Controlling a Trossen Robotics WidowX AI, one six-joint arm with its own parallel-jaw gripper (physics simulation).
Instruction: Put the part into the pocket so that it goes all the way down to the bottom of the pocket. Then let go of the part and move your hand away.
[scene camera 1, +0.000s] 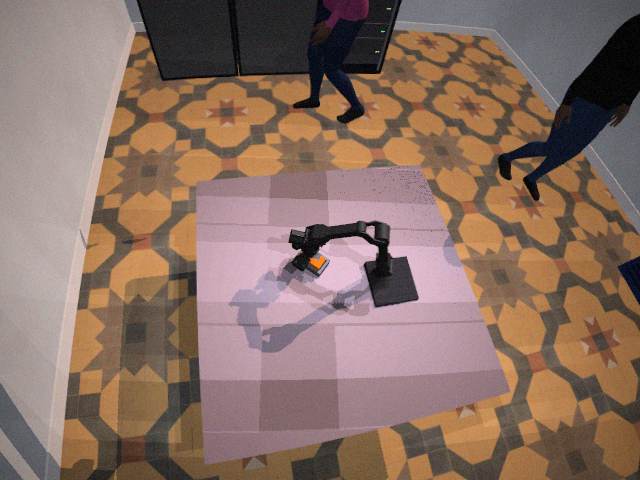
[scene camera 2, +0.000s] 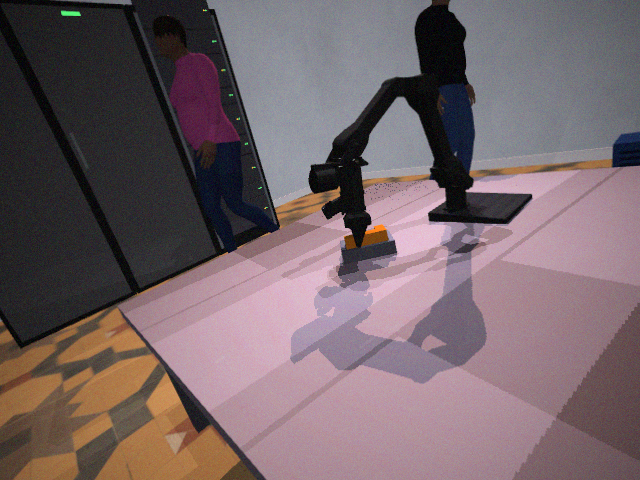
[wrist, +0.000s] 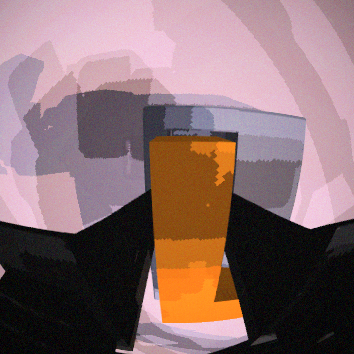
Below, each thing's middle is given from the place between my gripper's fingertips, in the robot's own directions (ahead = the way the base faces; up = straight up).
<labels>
I see my gripper 30 mm past the grey pocket block (wrist: 269, 146), 10 mm to the right of it and 20 mm above it. Also, from my hand: orange L-shaped part (wrist: 191, 176): 20 mm behind, 20 mm to the left, 10 mm above.
</labels>
